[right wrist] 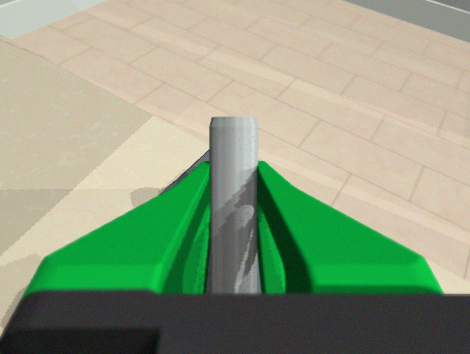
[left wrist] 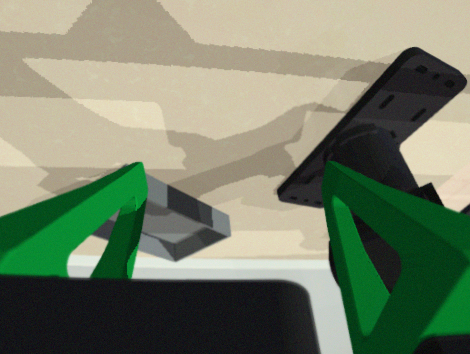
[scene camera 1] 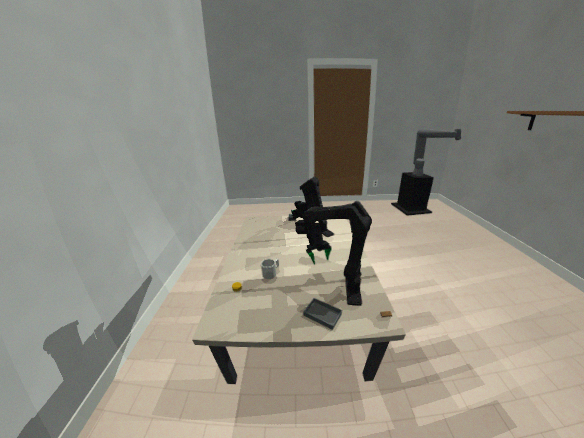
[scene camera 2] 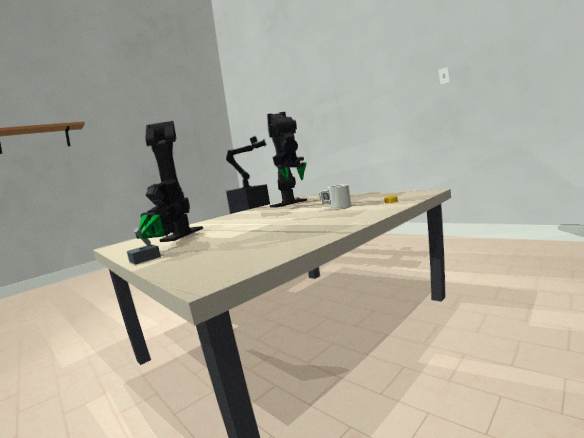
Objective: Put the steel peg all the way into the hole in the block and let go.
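Pixels of known places: left gripper, fingertip midpoint: (left wrist: 234, 175) (scene camera 1: 321, 262) (scene camera 2: 295, 180); right gripper, fingertip midpoint: (right wrist: 233, 176) (scene camera 1: 292, 211) (scene camera 2: 139, 236); left arm's base at its link origin: (left wrist: 356, 142) (scene camera 1: 353, 290) (scene camera 2: 288, 203); right arm's base at its link origin: (scene camera 1: 322, 230) (scene camera 2: 182, 234).
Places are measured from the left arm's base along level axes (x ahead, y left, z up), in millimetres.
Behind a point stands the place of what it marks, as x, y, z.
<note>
The steel peg (scene camera 2: 145, 241) @[434, -784, 46] (right wrist: 234, 200) @[433, -788, 71] is held between the fingers of my right gripper (scene camera 2: 141, 234) @[444, -800, 65] (right wrist: 233, 176) @[444, -800, 65], which is shut on it. The peg looks tilted in scene camera 2, and its lower end is at the top of the dark block (scene camera 2: 144, 255) @[478, -801, 17]. Whether the tip is in the hole I cannot tell. The block also shows small in scene camera 1 (scene camera 1: 291, 217) @[447, -765, 28], and a sliver of it (right wrist: 189, 172) @[477, -811, 32] shows behind a finger in the right wrist view. My left gripper (scene camera 1: 320, 260) @[172, -60, 123] (scene camera 2: 294, 178) @[172, -60, 123] (left wrist: 234, 175) @[172, -60, 123] is open and empty, above the table, far from the block.
A grey mug (scene camera 1: 269, 269) @[444, -33, 71] (scene camera 2: 340, 197) @[492, -94, 45] and a yellow disc (scene camera 1: 237, 286) @[599, 67, 19] (scene camera 2: 391, 199) @[623, 41, 13] are on the table. A dark tray (scene camera 1: 317, 321) @[171, 215, 8] (left wrist: 190, 204) @[122, 130, 11] lies near the left arm's base (scene camera 1: 353, 295) @[3, 46, 10]. A small brown piece (scene camera 1: 386, 314) @[-139, 151, 8] lies near the table's edge.
</note>
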